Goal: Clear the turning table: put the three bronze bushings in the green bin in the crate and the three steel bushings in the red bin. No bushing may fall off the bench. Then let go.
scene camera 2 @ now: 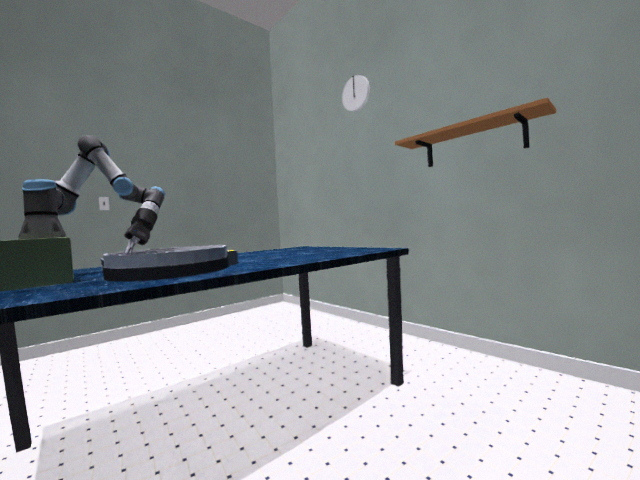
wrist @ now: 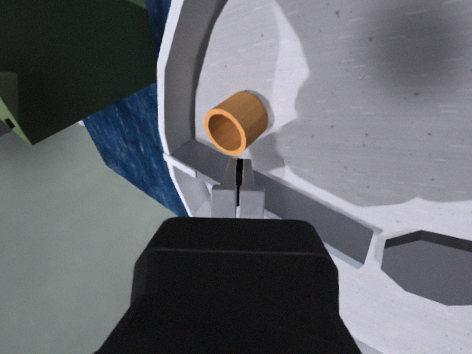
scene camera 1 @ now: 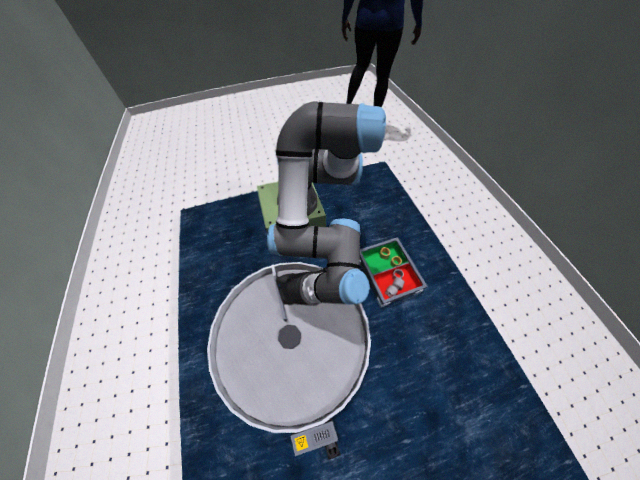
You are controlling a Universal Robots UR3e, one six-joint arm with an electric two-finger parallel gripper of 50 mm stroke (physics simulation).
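Places are measured from the arm's base along level axes (x ahead, y left, z up), in metres.
Where they show: gripper, fingertip midpoint: (wrist: 239, 173) (scene camera 1: 282, 286); arm's base, origin of the base link: (scene camera 2: 43, 240).
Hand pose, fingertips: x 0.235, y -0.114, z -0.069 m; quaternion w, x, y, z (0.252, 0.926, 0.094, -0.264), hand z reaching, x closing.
Each offset is from my fingertips to the top centre of the thing. "*": to the spot under its first point. Level surfaces: height alone.
A bronze bushing {0.009 m back, 0.036 m left, 0.007 m up} (wrist: 250, 112) lies on the turning table (scene camera 1: 268, 382) (scene camera 2: 165, 256) (wrist: 350, 100), near its raised rim and the grey bar across it. My gripper (wrist: 239, 173) (scene camera 2: 130, 251) is shut and empty, its fingertips just short of the bushing's open end in the wrist view. In scene camera 1 the arm hides the fingers and this bushing. The crate {* 0.122 m ahead, 0.268 m left, 0.046 m down} (scene camera 1: 381, 302) holds two bronze bushings {0.031 m back, 0.353 m left, 0.041 m down} (scene camera 1: 385, 252) {0.011 m ahead, 0.374 m left, 0.041 m down} (scene camera 1: 396, 260) in the green bin (scene camera 1: 373, 262). Three steel bushings {0.055 m ahead, 0.358 m left, 0.041 m down} (scene camera 1: 398, 273) {0.083 m ahead, 0.345 m left, 0.034 m down} (scene camera 1: 398, 282) {0.100 m ahead, 0.313 m left, 0.034 m down} (scene camera 1: 391, 290) are in the red bin (scene camera 1: 413, 283).
The grey bar {* 0.026 m ahead, 0.013 m right, 0.010 m up} (scene camera 1: 279, 294) (wrist: 320, 215) runs from the table's rim toward the dark hub {0.140 m ahead, 0.014 m right, 0.011 m down} (scene camera 1: 289, 336) (wrist: 435, 270). A grey control box {* 0.374 m ahead, 0.015 m right, 0.014 m down} (scene camera 1: 314, 438) stands beside the turning table. The green arm base (scene camera 1: 268, 204) (scene camera 2: 36, 263) stands on the blue bench {0.072 m down} (scene camera 1: 439, 392) (scene camera 2: 330, 254). A person (scene camera 1: 379, 31) stands beyond the bench.
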